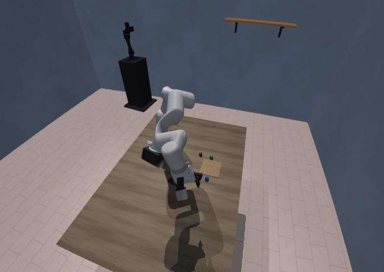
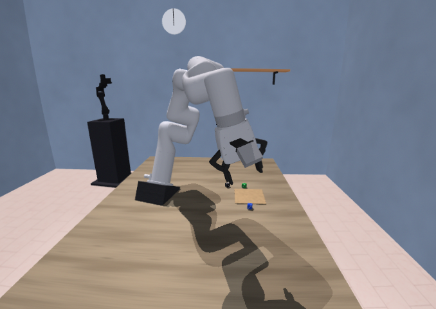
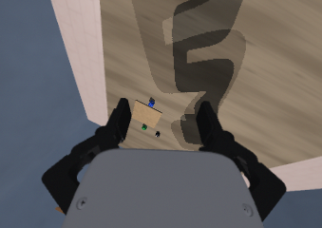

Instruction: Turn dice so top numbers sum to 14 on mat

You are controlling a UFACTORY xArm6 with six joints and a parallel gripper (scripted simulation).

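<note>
The blue die lies 20 mm ahead of my hand, 250 mm to the left of it and 250 mm below it. Also, from my hand: black die 90 mm behind, 440 mm to the left, 250 mm below; tan mat 20 mm ahead, 350 mm to the left, 260 mm below; green die 10 mm behind, 450 mm to the left, 250 mm below.
</note>
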